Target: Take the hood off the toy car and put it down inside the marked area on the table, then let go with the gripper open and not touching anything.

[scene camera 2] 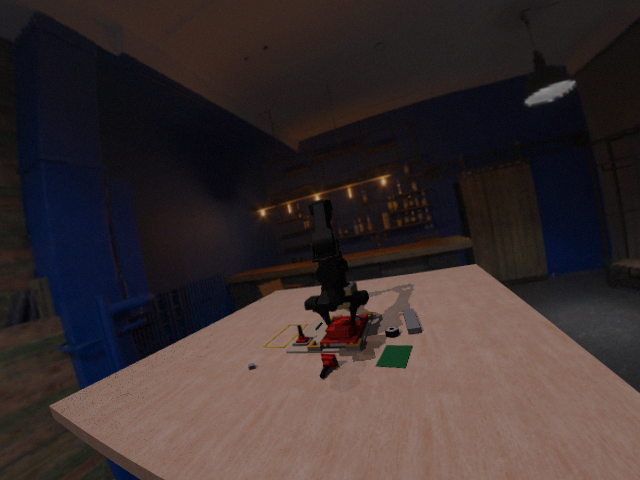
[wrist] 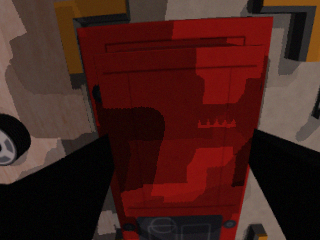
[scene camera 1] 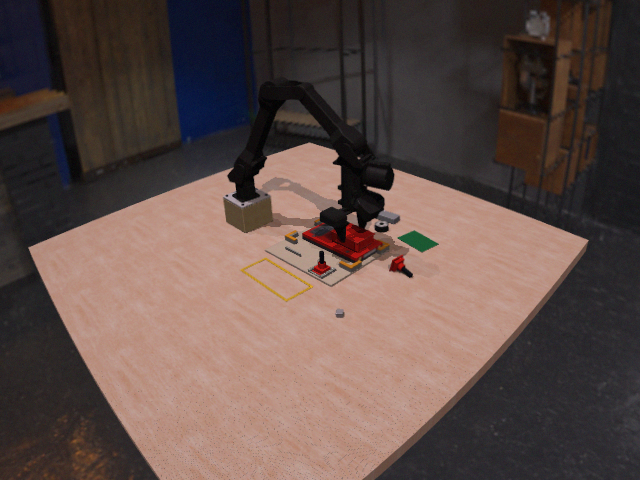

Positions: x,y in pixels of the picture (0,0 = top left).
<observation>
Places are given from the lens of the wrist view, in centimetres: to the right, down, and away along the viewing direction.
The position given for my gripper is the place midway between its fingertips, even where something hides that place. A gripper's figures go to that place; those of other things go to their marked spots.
my gripper (wrist: pixel 179 137): 1, 1, 11
red hood (wrist: pixel 180 119): 1, 0, 9
</observation>
